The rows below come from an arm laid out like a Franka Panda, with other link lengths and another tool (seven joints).
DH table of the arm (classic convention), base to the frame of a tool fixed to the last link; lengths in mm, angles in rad. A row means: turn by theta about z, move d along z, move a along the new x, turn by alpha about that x. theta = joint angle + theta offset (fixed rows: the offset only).
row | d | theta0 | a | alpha
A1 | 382.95 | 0 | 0 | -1.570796
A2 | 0 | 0 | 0 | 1.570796
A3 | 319.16 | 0 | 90.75 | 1.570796
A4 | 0 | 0 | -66.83 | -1.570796
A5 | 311.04 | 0 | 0 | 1.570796
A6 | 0 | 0 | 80.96 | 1.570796
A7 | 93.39 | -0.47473 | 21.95 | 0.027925
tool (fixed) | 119.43 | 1.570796 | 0 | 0
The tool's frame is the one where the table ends.
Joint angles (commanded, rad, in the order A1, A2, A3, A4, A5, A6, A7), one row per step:
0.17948 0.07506 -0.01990 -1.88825 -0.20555 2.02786 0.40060
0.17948 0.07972 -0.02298 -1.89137 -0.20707 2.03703 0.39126
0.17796 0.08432 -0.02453 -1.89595 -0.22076 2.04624 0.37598
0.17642 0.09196 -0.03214 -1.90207 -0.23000 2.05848 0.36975
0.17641 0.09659 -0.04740 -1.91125 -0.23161 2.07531 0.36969
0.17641 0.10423 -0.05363 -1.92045 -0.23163 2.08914 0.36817
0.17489 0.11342 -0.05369 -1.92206 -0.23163 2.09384 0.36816
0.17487 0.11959 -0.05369 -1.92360 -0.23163 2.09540 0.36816
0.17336 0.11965 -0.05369 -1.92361 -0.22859 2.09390 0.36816
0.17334 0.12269 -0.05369 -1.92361 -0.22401 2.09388 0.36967
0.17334 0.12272 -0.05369 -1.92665 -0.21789 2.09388 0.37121
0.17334 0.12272 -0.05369 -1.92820 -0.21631 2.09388 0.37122
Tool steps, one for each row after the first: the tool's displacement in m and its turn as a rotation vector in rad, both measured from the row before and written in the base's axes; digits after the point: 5 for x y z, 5 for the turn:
0.00135 -0.00113 -0.00284 -0.00175 0.00026 0.00841
0.00127 -0.00275 -0.00318 -0.01350 0.00104 0.01909
0.00180 -0.00538 -0.00521 -0.00905 0.00175 0.00322
0.00177 -0.00759 -0.00448 -0.00111 -0.00278 -0.01095
0.00067 -0.00268 -0.00654 -0.00024 0.00366 -0.00182
0.00077 -0.00056 -0.00520 -0.00078 0.00617 -0.00059
0.00000 0.00006 -0.00386 -0.00092 0.00612 0.00030
-0.00032 -0.00054 -0.00027 0.00235 0.00182 -0.00321
-0.00006 0.00056 -0.00176 0.00364 0.00320 -0.00359
-0.00102 0.00064 -0.00142 0.00515 0.00339 -0.00434
-0.00049 0.00015 -0.00068 0.00121 0.00170 -0.00075

